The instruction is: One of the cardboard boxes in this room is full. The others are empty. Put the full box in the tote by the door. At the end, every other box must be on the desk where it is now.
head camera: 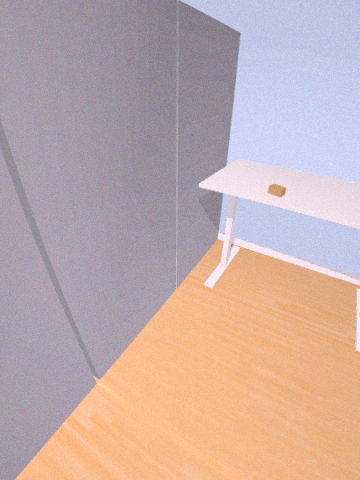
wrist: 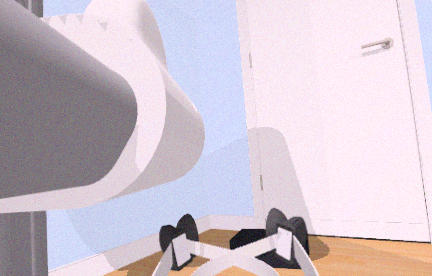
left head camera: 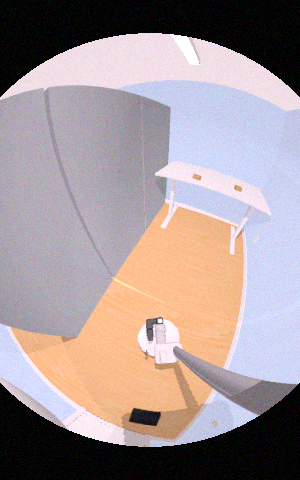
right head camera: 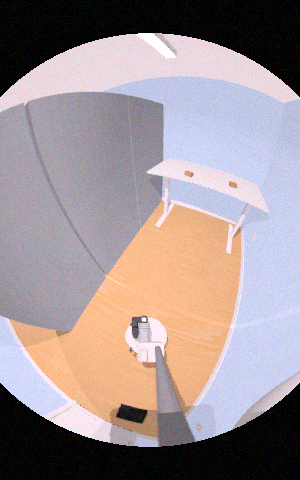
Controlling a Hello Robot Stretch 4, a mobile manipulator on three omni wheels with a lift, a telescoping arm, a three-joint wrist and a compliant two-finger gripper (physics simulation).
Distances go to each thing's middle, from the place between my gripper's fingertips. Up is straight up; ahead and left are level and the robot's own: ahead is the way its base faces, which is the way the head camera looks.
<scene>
I see the black tote (wrist: 244, 237) 970 mm behind my hand, 310 mm below it and 110 mm to the left of it.
</scene>
